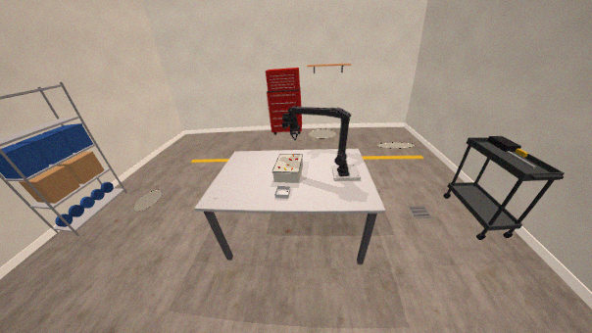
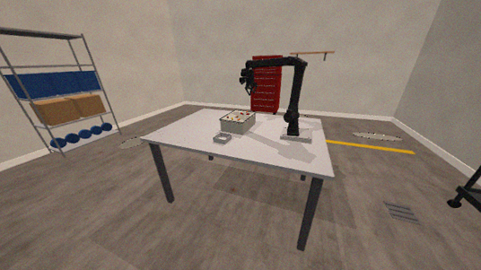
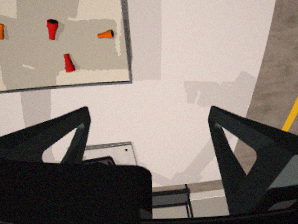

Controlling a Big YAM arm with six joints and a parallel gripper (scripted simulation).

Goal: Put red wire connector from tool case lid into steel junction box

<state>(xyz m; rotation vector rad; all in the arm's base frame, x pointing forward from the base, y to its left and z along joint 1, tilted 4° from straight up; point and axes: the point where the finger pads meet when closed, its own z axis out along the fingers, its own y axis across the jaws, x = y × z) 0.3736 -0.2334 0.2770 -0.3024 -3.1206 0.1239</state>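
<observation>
Now: hand 16 cm short of the red wire connector, 24 cm to the right of it and 16 cm above it. From my hand the other things lie so: tool case 8 cm ahead, 16 cm to the left, 19 cm below; yellow connector 10 cm ahead, 27 cm to the left, 16 cm below.
</observation>
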